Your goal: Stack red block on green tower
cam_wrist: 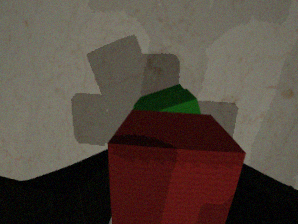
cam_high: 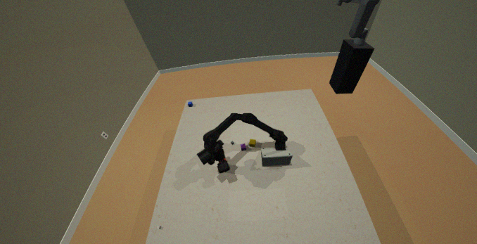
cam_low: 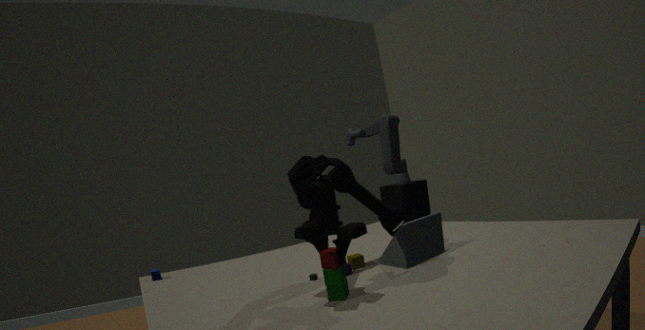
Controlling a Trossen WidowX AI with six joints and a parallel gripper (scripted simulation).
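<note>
The red block lies 2 cm above my gripper tip. Round my gripper tip: purple block (15 cm to the right, 12 cm behind, 8 cm below); yellow block (18 cm to the right, 18 cm behind, 7 cm below); small grey cube (20 cm to the right, 9 cm below, 3 cm behind).
</note>
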